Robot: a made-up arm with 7 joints.
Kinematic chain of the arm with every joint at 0, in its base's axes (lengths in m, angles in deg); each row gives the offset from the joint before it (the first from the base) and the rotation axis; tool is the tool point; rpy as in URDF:
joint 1: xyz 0.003 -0.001 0.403 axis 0 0.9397 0.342
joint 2: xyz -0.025 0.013 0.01 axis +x
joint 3: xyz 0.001 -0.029 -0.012 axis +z
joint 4: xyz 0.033 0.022 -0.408 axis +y
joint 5: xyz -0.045 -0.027 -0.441 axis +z
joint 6: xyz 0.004 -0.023 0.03 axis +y
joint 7: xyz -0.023 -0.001 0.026 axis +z
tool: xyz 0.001 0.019 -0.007 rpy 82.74 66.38 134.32
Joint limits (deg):
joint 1: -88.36..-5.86
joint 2: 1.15..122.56
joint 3: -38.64..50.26
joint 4: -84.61..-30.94
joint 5: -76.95..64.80
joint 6: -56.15..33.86
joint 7: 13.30..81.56
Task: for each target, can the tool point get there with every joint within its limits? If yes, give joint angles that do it. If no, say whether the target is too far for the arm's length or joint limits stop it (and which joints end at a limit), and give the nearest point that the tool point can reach.
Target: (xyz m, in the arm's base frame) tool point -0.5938 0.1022 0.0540
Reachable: no: joint limits stop it (at a limit: joint 1, joint 2, joint 3, joint 4, joint 5) | nearest point -0.4114 0.3453 0.7816 | short by 0.789 m
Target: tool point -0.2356 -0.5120 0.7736
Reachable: no: joint limits stop it (at a limit: joint 1, joint 2, joint 4, joint 5, joint 6, joint 7) | nearest point 0.3845 -0.5263 0.5717 | short by 0.652 m
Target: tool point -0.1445 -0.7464 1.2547
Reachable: no: too far | nearest point 0.4199 -0.4529 0.6595 | short by 0.871 m
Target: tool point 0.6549 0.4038 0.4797
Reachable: yes | joints -53.57 66.53 -12.70 -63.99 14.95 -34.30 76.23
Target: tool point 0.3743 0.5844 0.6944
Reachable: yes | joints -50.14 93.04 -4.87 -56.98 -65.95 24.19 36.42
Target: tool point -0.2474 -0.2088 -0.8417
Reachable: no: too far | nearest point 0.1756 -0.1446 -0.4037 | short by 0.612 m
